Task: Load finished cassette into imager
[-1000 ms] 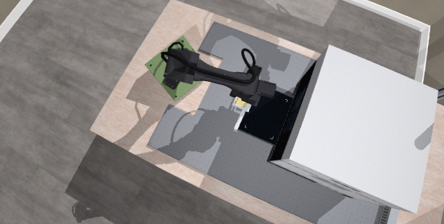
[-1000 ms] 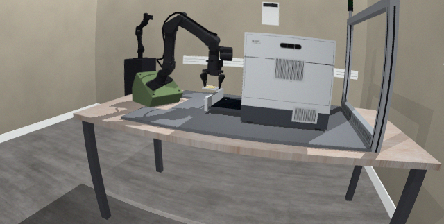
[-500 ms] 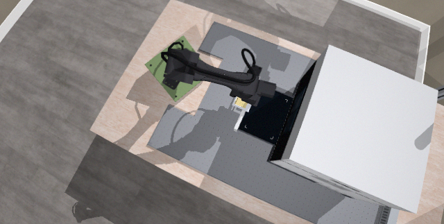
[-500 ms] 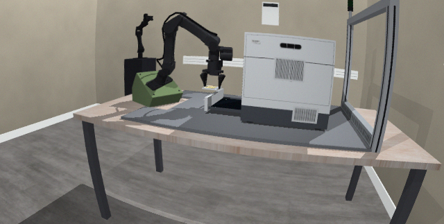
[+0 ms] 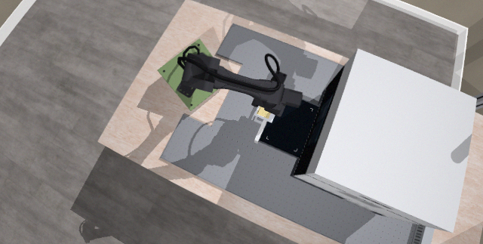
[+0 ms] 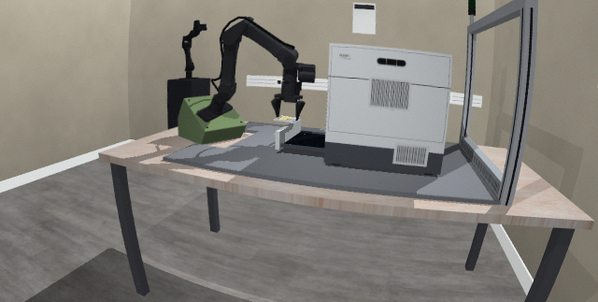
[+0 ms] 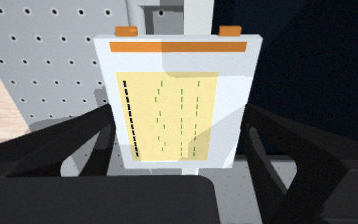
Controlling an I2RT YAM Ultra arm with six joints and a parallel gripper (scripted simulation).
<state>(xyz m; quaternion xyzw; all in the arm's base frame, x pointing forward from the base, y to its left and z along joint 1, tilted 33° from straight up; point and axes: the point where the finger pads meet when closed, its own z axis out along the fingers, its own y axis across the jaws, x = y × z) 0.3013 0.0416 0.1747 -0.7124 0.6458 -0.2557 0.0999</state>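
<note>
Right now the drawer is 120 mm ahead of my hand, 70 mm below it and 10 mm to the left of it. From my hand the other things lie so: cassette FINISHED right at my hand.
</note>
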